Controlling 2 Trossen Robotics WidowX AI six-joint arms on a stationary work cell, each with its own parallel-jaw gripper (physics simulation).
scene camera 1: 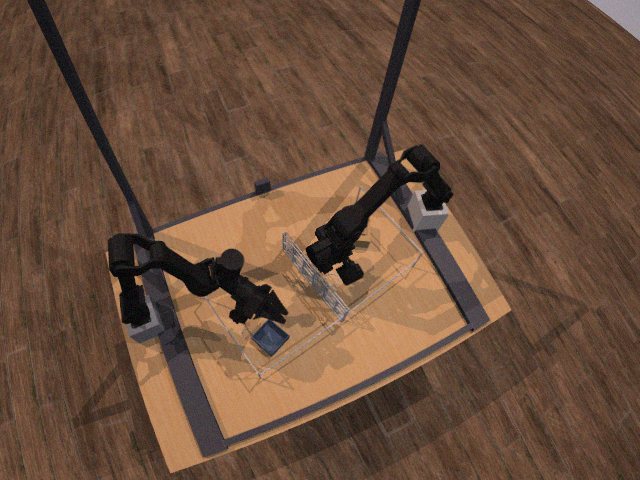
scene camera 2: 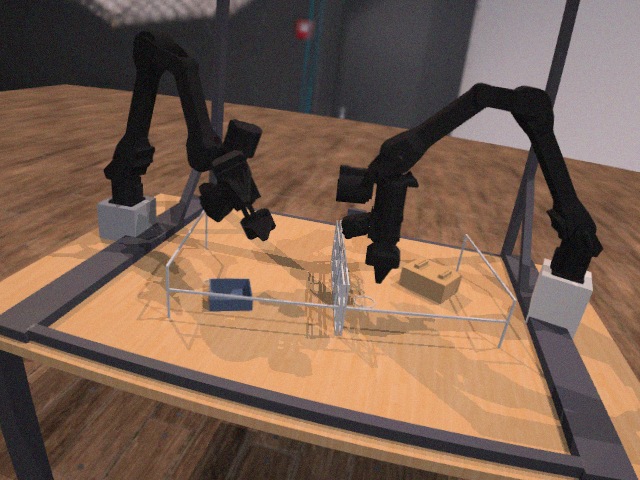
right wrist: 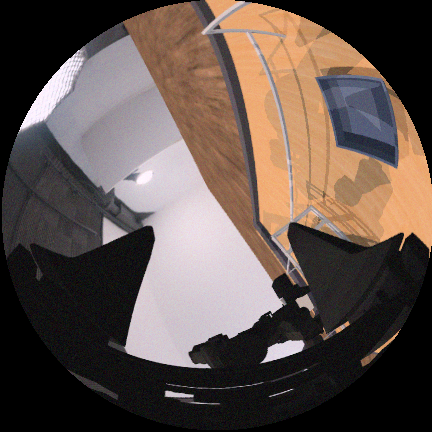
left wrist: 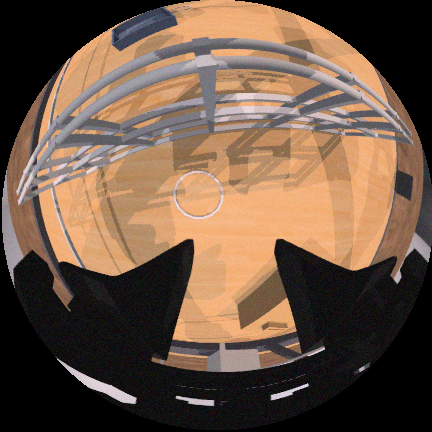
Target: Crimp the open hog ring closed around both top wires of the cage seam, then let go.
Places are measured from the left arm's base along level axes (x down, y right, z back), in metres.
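Where they show: left gripper, fingertip midpoint: (scene camera 1: 335, 263) (scene camera 2: 378, 276) (left wrist: 235, 245); right gripper, fingertip midpoint: (scene camera 1: 286, 318) (scene camera 2: 256, 222) (right wrist: 222, 231); left arm's base, link origin: (scene camera 1: 432, 202) (scene camera 2: 567, 273); right arm's base, link origin: (scene camera 1: 138, 315) (scene camera 2: 127, 200).
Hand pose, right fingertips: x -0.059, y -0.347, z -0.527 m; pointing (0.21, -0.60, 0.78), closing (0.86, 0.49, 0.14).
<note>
Each offset is from my right fingertips to the top centre of the thing. "*": to the spot under its first point.
The cage seam panel @[dx +0.070, dy +0.155, dz +0.102 m] (scene camera 1: 314, 275) (scene camera 2: 339, 258) stands upright mid-table, with two top wires @[* dx +0.070, dy +0.160, dz +0.105 m] (left wrist: 245, 62) side by side. A thin pale ring @[dx +0.173, dy +0.161, dz +0.166 m] (scene camera 2: 364, 296) (left wrist: 198, 218) shows low beside the panel, apart from it; it looks like a full circle, and I cannot make out a gap or tell whether it is the hog ring. My left gripper (scene camera 2: 381, 279) (left wrist: 235, 245) points down on the panel's right side in scene camera 2, partly open, with nothing between its fingers. My right gripper (scene camera 1: 283, 317) (right wrist: 222, 231) is wide open and empty, above and near the blue tray, left of the panel.
The blue tray @[dx +0.150, dy -0.006, dz -0.047 m] (scene camera 1: 261, 347) (scene camera 2: 230, 304) (right wrist: 367, 151) sits left of the panel. A tan block @[dx +0.122, dy +0.312, dz +0.259 m] (scene camera 2: 429, 284) (left wrist: 265, 300) with two small ridges stands right of my left gripper. Thin wire rails @[dx +0.115, dy +0.099, dz +0.309 m] (scene camera 2: 423, 314) run outward from the panel at both sides.
</note>
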